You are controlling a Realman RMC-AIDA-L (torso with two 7-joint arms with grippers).
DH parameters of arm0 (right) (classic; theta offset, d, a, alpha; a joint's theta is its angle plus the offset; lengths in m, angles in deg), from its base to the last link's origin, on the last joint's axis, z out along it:
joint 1: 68.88 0.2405 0 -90
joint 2: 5.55 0 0 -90
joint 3: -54.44 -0.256 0 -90
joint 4: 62.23 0 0 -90
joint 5: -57.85 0.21 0 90
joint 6: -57.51 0 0 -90
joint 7: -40.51 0.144 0 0
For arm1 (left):
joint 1: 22.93 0.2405 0 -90
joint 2: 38.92 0 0 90
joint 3: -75.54 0.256 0 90
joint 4: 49.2 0 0 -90
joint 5: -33.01 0.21 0 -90
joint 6: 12.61 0 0 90
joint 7: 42.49 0.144 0 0
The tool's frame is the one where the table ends.
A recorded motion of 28 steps. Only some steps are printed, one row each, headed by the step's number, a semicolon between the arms.
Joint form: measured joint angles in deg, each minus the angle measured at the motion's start. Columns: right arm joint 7, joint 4, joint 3, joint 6, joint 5, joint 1, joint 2; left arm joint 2, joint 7, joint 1, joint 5, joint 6, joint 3, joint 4.
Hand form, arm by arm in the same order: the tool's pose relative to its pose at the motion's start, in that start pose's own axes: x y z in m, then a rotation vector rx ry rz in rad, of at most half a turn. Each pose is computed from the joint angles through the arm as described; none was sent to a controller.
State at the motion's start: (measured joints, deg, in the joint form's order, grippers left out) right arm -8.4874 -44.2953 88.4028 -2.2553 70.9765 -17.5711 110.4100; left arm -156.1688 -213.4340 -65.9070 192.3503 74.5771 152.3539 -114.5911
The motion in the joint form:
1: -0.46 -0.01 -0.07 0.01 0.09 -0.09 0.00; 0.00 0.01 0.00 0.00 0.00 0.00 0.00
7: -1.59 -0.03 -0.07 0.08 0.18 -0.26 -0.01; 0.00 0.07 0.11 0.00 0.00 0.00 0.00
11: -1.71 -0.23 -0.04 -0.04 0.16 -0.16 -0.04; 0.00 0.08 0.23 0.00 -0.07 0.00 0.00
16: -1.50 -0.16 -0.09 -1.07 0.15 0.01 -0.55; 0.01 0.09 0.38 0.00 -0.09 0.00 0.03
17: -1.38 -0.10 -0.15 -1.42 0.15 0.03 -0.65; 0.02 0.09 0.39 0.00 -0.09 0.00 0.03
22: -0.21 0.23 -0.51 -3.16 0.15 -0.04 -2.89; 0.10 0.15 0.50 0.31 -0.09 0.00 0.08
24: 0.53 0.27 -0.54 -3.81 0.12 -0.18 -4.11; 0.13 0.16 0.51 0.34 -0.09 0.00 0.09
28: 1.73 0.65 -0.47 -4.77 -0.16 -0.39 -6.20; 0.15 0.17 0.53 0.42 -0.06 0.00 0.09
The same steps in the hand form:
1: 0.0005 -0.0002 0.0002 -0.0014 -0.0010 -0.0049; 0.0000 0.0000 0.0000 0.0000 0.0000 0.0002
7: 0.0016 -0.0007 0.0005 -0.0015 -0.0014 -0.0210; -0.0006 -0.0004 0.0004 -0.0001 -0.0012 -0.0003
11: 0.0018 0.0000 0.0007 -0.0045 0.0020 -0.0245; -0.0012 -0.0008 0.0008 -0.0001 -0.0013 -0.0017
16: 0.0009 -0.0015 -0.0028 -0.0095 0.0079 -0.0214; -0.0021 -0.0014 0.0013 -0.0001 -0.0031 -0.0038
17: 0.0009 -0.0017 -0.0036 -0.0122 0.0097 -0.0187; -0.0021 -0.0016 0.0013 0.0000 -0.0032 -0.0040
22: -0.0011 -0.0162 -0.0180 0.0015 0.0077 0.0140; -0.0030 -0.0033 0.0016 0.0064 -0.0058 -0.0048
24: -0.0011 -0.0245 -0.0254 0.0127 0.0075 0.0335; -0.0031 -0.0037 0.0016 0.0074 -0.0060 -0.0049
28: -0.0019 -0.0397 -0.0394 0.0406 0.0051 0.0609; -0.0033 -0.0041 0.0016 0.0090 -0.0069 -0.0050

